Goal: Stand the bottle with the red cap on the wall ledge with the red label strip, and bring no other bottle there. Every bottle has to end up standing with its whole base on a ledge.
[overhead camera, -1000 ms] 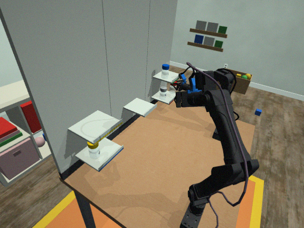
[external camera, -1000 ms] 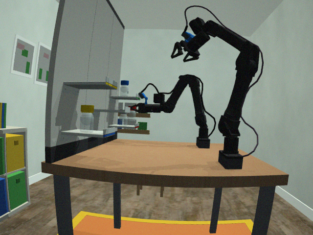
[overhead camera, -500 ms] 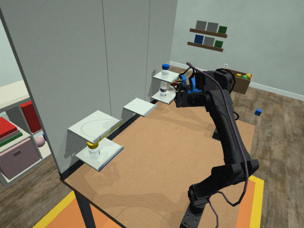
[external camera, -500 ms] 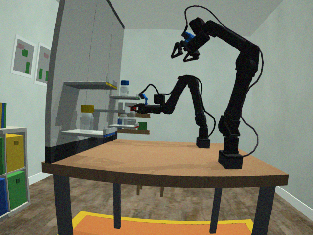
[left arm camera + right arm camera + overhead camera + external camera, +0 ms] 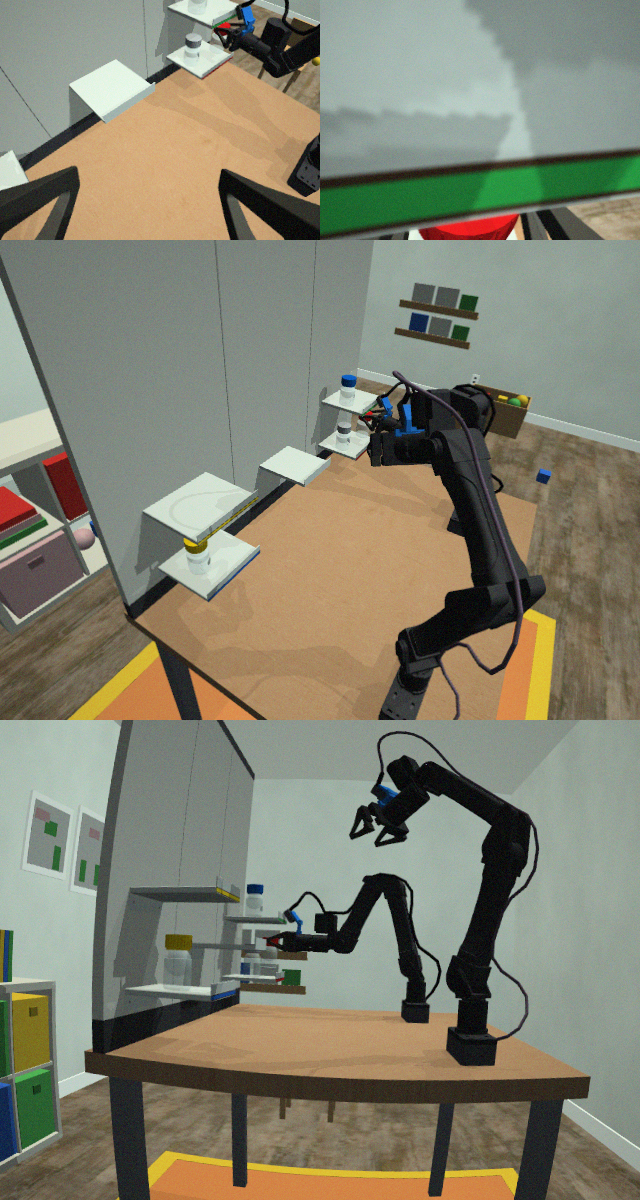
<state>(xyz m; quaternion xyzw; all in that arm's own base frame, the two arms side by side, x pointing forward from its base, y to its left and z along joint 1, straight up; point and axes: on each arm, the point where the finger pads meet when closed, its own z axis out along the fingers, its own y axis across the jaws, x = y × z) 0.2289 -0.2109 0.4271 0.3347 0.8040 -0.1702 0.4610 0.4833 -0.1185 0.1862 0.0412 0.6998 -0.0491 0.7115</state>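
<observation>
Now: the grey-capped bottle 50 mm ahead of my right hand, 100 mm to the left of it and 70 mm below it. From my right hand the other things lie so: red-capped bottle (50 mm below); blue-capped bottle (50 mm ahead, 100 mm to the left, 120 mm above); grey wall panel (170 mm ahead, 430 mm to the left, 220 mm above).
</observation>
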